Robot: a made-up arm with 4 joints.
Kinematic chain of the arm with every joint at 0, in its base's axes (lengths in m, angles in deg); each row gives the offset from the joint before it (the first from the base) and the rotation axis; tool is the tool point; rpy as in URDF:
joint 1: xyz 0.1 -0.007 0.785 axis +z
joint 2: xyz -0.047 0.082 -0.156 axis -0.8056 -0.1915 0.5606
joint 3: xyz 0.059 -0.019 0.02 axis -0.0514 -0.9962 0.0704
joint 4: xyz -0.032 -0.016 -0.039 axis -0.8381 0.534 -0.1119
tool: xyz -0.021 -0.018 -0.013 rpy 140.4 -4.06 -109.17
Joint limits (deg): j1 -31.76..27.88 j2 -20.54..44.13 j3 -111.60..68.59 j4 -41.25..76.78
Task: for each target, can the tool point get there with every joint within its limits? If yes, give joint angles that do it. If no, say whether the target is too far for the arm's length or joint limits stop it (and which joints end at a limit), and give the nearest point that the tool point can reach.
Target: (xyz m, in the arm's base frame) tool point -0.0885 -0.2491 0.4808
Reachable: no: too far | nearest point 0.0243 -0.0025 0.6007 | short by 0.297 m
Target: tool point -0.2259 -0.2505 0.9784
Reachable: no: too far | nearest point 0.0348 0.0058 0.6985 | short by 0.460 m
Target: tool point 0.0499 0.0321 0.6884
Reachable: yes | joints -1.38 5.21 -70.38 14.07
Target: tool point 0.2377 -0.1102 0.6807
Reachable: no: joint limits stop it (at a limit: joint 1, joint 3) | nearest point 0.1870 0.0035 0.6234 | short by 0.137 m
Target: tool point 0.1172 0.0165 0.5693
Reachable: yes | joints -7.68 -8.24 51.35 1.14
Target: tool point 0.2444 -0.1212 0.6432
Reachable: no: joint limits stop it (at a limit: joint 1, joint 3) | nearest point 0.1845 -0.0009 0.6146 | short by 0.137 m
